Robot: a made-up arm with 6 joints. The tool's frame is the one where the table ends. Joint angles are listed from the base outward.
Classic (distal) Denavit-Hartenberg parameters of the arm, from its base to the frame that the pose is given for. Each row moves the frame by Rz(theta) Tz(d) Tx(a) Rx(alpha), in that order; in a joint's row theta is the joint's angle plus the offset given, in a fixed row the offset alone. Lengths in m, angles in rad.
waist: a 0  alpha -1.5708  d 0.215  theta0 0
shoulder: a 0.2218  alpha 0  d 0  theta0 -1.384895
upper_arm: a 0.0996  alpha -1.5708  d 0  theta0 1.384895
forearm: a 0  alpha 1.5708  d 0.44  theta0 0
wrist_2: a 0.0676  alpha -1.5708  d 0  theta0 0
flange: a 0  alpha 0  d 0.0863  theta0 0
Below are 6 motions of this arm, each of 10 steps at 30 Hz.
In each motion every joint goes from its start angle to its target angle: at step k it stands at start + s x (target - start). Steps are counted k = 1, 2, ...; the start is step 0. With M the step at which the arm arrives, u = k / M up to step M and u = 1 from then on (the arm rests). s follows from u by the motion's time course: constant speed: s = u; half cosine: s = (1 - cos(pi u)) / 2; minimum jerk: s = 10 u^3 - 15 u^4 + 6 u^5.
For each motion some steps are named. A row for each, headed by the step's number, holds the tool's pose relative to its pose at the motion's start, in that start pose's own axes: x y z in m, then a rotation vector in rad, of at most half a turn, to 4 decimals.
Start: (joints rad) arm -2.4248 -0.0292 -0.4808 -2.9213 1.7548 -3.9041
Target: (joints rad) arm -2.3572 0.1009 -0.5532 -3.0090 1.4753 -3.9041
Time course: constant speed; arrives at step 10
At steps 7, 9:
7: -0.0072 -0.0412 -0.0283 0.2389 -0.1028 0.0231
9: -0.0088 -0.0519 -0.0376 0.3077 -0.1311 0.0263

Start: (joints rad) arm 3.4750 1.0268 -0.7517 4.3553 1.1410 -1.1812
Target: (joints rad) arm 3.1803 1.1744 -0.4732 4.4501 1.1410 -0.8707
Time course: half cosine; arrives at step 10
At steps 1, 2, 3, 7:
1: 0.0060 -0.0002 0.0001 -0.0004 0.0134 0.0032
2: 0.0235 -0.0010 -0.0002 -0.0013 0.0522 0.0125
3: 0.0503 -0.0023 -0.0023 -0.0019 0.1125 0.0269
7: 0.1816 -0.0137 -0.0457 0.0109 0.4308 0.1000

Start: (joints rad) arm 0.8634 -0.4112 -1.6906 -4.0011 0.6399 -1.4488
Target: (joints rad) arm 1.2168 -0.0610 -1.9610 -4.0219 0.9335 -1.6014
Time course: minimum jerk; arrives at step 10
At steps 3, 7, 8, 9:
3: -0.0234 -0.0018 0.0191 0.0748 -0.0260 0.0213
7: -0.1308 -0.0339 0.0873 0.3943 -0.0957 0.1160
8: -0.1486 -0.0425 0.0959 0.4451 -0.1010 0.1320
9: -0.1570 -0.0469 0.0997 0.4690 -0.1030 0.1396

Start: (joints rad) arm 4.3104 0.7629 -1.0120 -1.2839 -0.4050 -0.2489
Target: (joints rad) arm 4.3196 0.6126 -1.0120 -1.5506 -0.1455 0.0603
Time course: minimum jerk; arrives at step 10
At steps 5, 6, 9, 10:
5: 0.0028 0.0182 -0.0114 -0.0036 -0.1140 0.0002
6: 0.0032 0.0253 -0.0161 -0.0145 -0.1580 0.0006
9: 0.0034 0.0380 -0.0251 -0.0451 -0.2338 0.0020
10: 0.0033 0.0383 -0.0253 -0.0461 -0.2359 0.0021

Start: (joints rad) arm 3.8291 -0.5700 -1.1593 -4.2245 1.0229 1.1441
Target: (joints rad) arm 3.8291 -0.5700 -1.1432 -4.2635 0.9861 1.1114
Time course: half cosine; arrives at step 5
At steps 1, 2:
1: 0.0011 -0.0002 -0.0005 0.0022 0.0053 -0.0039
2: 0.0039 -0.0009 -0.0017 0.0080 0.0192 -0.0142

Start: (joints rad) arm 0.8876 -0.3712 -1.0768 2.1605 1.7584 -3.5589
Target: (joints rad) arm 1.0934 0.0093 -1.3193 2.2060 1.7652 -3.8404
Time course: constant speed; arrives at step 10
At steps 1, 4, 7, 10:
1: -0.0049 -0.0118 0.0039 -0.0097 0.0064 -0.0061
4: -0.0173 -0.0494 0.0164 -0.0381 0.0241 -0.0239
7: -0.0259 -0.0901 0.0299 -0.0653 0.0395 -0.0411
10: -0.0302 -0.1335 0.0442 -0.0910 0.0528 -0.0578

